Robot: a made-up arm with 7 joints. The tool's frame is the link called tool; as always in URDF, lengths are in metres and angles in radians. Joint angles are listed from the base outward.
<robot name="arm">
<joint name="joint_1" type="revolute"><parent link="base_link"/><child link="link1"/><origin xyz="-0.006 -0.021 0.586" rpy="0 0 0"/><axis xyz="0 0 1"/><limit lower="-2.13" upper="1.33"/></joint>
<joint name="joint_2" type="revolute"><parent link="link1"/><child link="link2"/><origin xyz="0.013 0.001 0.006" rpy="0 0 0"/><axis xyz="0 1 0"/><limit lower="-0.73" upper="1.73"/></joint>
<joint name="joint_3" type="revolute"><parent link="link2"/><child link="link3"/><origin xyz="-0.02 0.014 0.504" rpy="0 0 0"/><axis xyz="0 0 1"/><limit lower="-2.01" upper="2.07"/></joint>
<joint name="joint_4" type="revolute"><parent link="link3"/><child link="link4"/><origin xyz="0.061 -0.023 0.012" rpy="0 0 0"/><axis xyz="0 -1 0"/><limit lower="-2.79" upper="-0.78"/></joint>
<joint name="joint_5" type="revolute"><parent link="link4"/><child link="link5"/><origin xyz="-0.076 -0.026 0.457" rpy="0 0 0"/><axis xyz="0 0 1"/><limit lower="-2.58" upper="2.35"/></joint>
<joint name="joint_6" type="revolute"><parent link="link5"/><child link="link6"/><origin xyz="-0.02 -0.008 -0.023" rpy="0 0 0"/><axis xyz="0 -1 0"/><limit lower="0.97" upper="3.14"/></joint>
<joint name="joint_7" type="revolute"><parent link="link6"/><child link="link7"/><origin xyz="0.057 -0.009 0.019" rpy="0 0 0"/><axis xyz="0 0 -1"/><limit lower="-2.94" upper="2.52"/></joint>
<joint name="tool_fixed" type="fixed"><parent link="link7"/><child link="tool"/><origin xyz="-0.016 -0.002 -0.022" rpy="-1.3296 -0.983 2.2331"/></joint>
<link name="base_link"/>
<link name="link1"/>
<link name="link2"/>
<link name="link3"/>
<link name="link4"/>
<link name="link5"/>
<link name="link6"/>
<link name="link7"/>
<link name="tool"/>
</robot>
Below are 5 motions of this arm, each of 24 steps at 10 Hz.
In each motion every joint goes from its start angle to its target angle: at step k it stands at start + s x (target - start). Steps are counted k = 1, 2, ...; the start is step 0. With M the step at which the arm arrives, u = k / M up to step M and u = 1 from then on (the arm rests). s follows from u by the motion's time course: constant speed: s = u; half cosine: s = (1 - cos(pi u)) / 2; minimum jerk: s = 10 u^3 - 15 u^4 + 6 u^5.
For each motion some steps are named. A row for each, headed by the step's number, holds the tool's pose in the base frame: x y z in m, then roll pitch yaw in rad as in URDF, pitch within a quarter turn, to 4 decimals.
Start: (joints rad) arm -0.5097 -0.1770 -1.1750 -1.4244 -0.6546 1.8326 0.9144
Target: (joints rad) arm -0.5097 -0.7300 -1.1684 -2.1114 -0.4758 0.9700 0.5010
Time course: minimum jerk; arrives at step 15
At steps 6, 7, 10, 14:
6: -0.2922 -0.4393 1.1832 -1.4447 -0.7150 -0.1553
7: -0.3140 -0.4302 1.1376 -1.2112 -0.7803 -0.2597
10: -0.3457 -0.3958 1.0023 -0.4429 -0.8723 -0.6079
14: -0.3445 -0.3700 0.9261 0.0124 -0.8560 -0.7887

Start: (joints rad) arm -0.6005 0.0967 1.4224 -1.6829 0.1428 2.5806 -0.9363
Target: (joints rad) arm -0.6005 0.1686 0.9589 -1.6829 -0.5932 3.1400 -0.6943
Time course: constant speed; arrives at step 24
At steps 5, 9, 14, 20, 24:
5: 0.5010 0.2513 1.1703 -1.4464 0.0028 -2.4291
9: 0.5203 0.2161 1.1687 -1.3705 0.0857 -2.5096
14: 0.5406 0.1723 1.1640 -1.2771 0.1880 -2.5803
20: 0.5598 0.1201 1.1543 -1.1615 0.2999 -2.6208
24: 0.5699 0.0855 1.1454 -1.0800 0.3624 -2.6210

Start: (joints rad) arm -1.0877 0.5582 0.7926 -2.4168 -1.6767 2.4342 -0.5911
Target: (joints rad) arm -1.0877 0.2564 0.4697 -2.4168 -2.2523 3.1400 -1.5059
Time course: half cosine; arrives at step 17
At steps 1, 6, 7, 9, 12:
1: 0.4658 -0.2022 0.6380 -0.4490 -1.0200 -3.0840
6: 0.4454 -0.2186 0.6606 -0.3698 -1.0452 -2.8029
7: 0.4377 -0.2231 0.6683 -0.3397 -1.0620 -2.7160
9: 0.4194 -0.2319 0.6850 -0.2779 -1.1112 -2.5292
12: 0.3893 -0.2421 0.7093 -0.2257 -1.2047 -2.2405

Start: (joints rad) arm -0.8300 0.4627 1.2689 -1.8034 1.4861 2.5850 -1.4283
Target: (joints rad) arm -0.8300 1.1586 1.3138 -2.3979 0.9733 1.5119 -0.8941
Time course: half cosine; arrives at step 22
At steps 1, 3, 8, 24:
1: 0.6468 -0.0199 0.8860 -2.8351 -0.0737 -2.6348
3: 0.6487 -0.0202 0.8658 -2.8788 -0.0949 -2.5766
8: 0.6414 -0.0111 0.7466 3.0993 -0.1607 -2.1841
24: 0.4752 0.0628 0.5213 2.4733 0.3587 -1.0020

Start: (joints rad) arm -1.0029 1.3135 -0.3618 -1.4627 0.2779 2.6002 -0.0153
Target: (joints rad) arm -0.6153 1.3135 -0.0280 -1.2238 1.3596 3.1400 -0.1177
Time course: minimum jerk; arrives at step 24
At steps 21, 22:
21: 0.5995 -0.5941 0.3660 -2.4694 -1.0030 1.3753
22: 0.6031 -0.5903 0.3661 -2.4805 -1.0056 1.3778

